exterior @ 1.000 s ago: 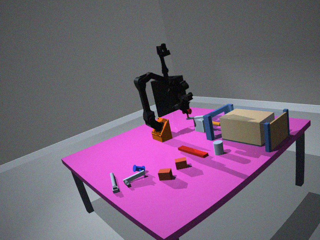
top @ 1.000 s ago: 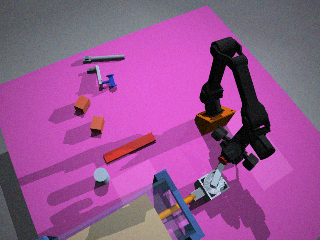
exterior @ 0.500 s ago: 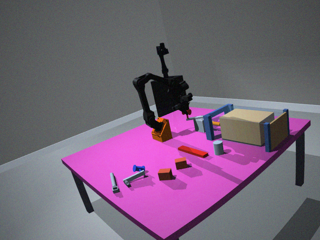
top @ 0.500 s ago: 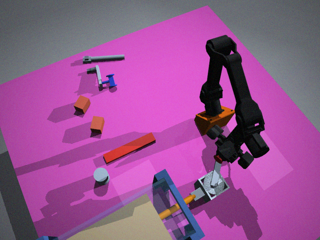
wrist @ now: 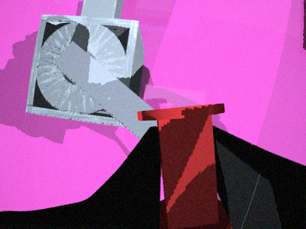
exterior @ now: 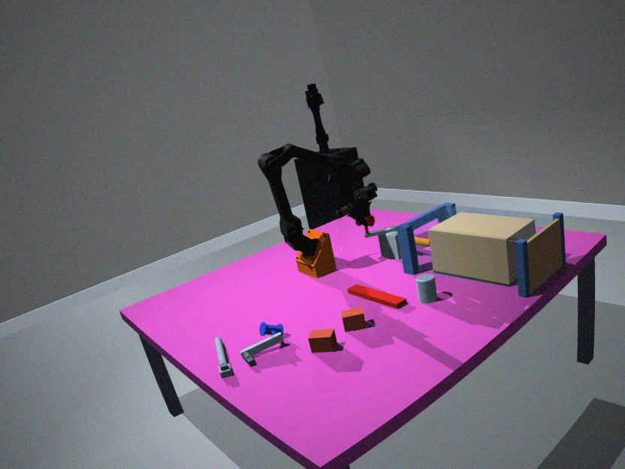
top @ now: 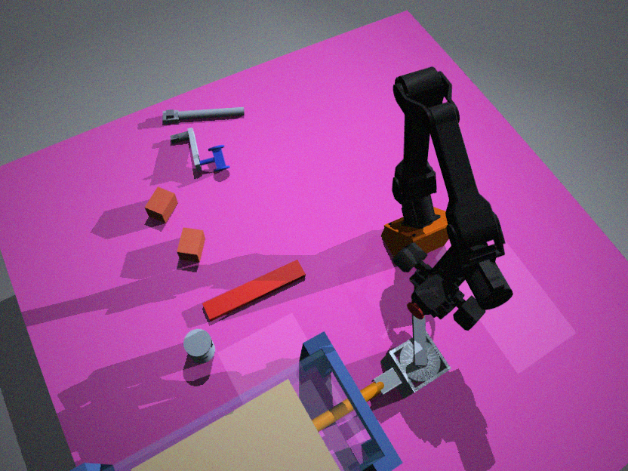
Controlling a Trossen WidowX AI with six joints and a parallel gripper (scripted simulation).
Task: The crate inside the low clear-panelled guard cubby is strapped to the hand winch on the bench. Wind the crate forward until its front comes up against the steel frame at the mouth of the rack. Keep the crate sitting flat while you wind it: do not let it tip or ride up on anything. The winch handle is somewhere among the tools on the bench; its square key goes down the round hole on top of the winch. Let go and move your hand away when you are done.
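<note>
Right now my gripper tip is 1 cm short of the winch handle, 3 cm to the right of it and 3 cm above it. Round my gripper tip: red knob (1 cm behind); blue steel frame (20 cm ahead, 6 cm to the left, 3 cm below); grey winch (3 cm ahead, 7 cm to the left, 10 cm below).
</note>
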